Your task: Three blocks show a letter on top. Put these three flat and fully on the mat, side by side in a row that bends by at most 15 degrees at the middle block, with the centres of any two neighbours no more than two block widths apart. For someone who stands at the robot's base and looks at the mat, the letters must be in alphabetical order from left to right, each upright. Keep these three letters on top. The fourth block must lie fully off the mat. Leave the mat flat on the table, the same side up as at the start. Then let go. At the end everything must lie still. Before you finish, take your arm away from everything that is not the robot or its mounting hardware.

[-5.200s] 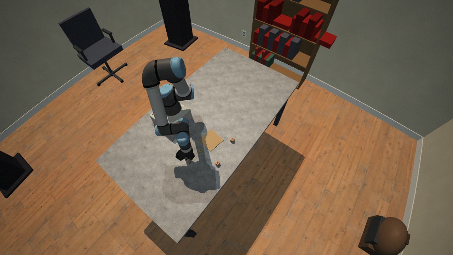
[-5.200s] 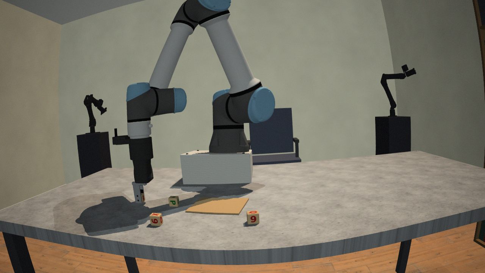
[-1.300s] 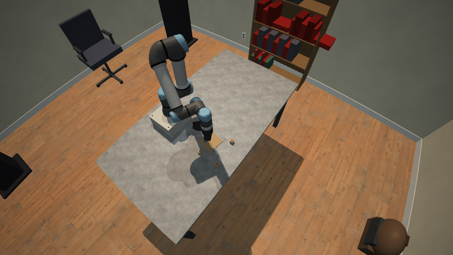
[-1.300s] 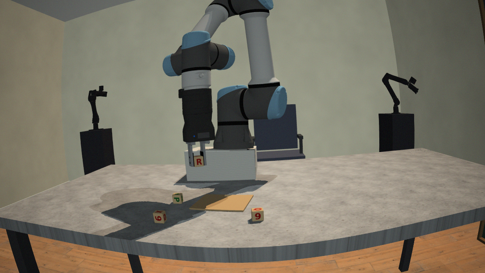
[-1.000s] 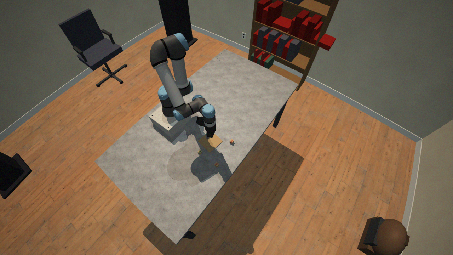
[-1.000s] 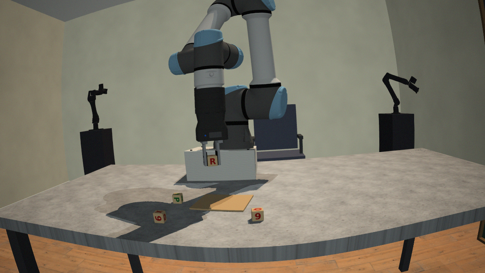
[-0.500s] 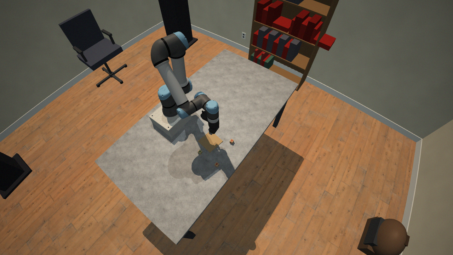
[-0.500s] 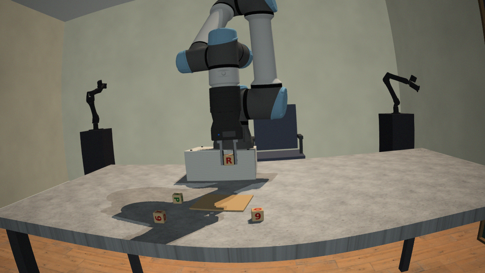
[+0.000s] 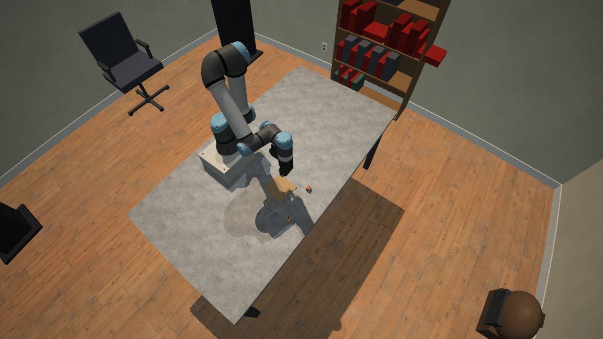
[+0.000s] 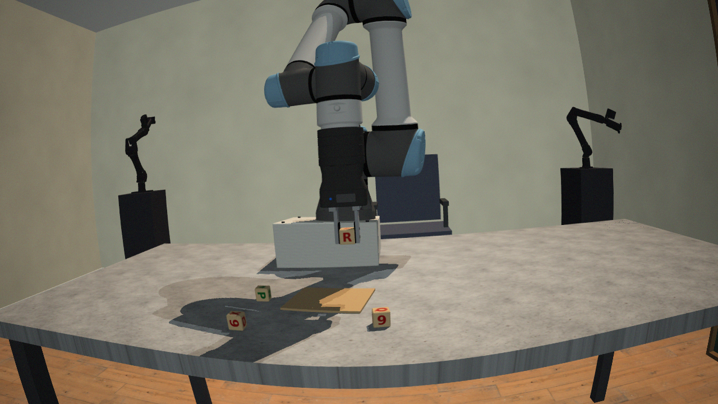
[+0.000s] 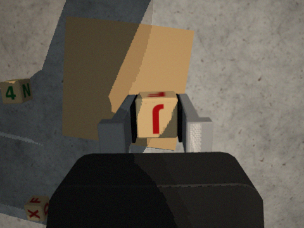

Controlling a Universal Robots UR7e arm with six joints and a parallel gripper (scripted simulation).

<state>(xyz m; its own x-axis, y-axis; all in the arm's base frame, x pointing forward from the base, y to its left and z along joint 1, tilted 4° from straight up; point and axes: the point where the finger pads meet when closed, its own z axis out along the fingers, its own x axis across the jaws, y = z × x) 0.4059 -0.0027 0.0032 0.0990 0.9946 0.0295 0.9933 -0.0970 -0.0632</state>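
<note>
Now: hand 120 mm above the tan mat and 40 mm to the left of it. The rest, counted from my hand: X block (180 mm to the right, 140 mm ahead, 110 mm below); Q block (140 mm ahead, 110 mm below, 40 mm to the left).
</note>
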